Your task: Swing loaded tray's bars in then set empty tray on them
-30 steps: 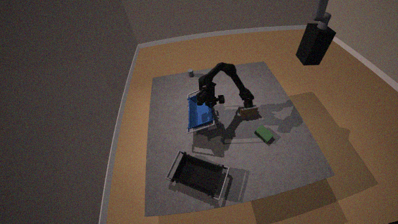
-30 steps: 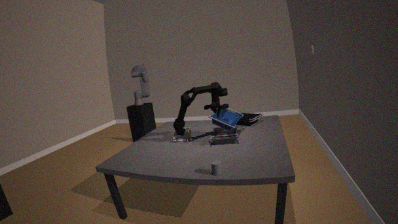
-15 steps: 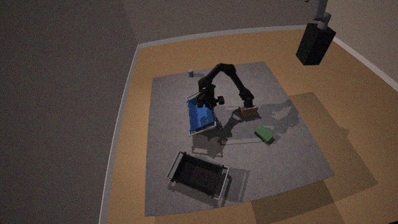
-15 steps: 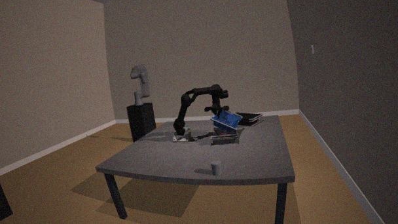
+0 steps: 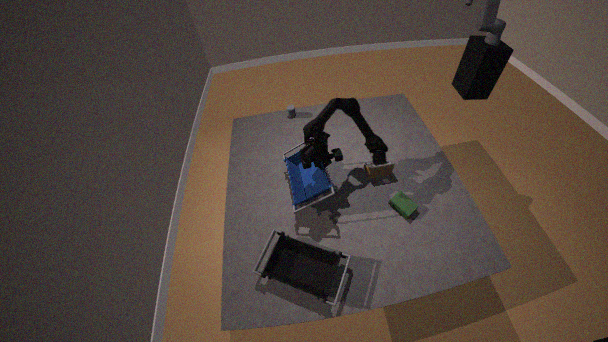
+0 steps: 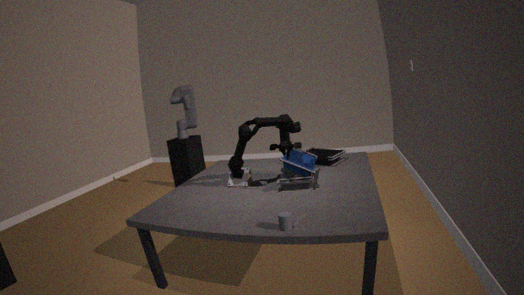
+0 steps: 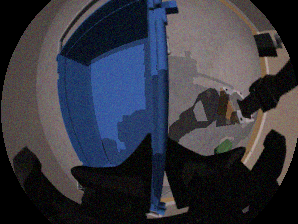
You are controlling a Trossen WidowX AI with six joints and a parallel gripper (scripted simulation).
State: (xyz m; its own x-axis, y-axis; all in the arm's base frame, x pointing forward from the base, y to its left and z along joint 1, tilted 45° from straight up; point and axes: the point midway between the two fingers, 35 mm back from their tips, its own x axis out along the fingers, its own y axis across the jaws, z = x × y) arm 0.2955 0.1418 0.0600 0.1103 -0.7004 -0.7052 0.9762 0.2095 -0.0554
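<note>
Right now the blue tray is 8 cm ahead of my gripper tip, 2 cm to the left of it and 1 cm below it. From my gripper tip the other things lie so: green block 39 cm behind, 16 cm to the left, 12 cm below.
</note>
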